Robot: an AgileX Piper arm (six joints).
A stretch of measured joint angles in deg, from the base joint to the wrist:
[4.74 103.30 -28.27 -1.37 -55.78 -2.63]
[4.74 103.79 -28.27 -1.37 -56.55 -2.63]
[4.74 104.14 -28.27 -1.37 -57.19 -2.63]
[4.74 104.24 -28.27 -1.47 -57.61 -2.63]
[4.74 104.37 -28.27 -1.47 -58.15 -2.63]
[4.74 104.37 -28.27 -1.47 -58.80 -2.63]
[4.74 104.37 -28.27 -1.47 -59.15 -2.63]
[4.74 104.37 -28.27 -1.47 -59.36 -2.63]
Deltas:
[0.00 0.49 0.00 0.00 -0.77 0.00]
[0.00 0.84 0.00 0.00 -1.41 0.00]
[0.00 0.94 0.00 -0.10 -1.83 0.00]
[0.00 1.07 0.00 -0.10 -2.37 0.00]
[0.00 1.07 0.00 -0.10 -3.02 0.00]
[0.00 1.07 0.00 -0.10 -3.37 0.00]
[0.00 1.07 0.00 -0.10 -3.58 0.00]

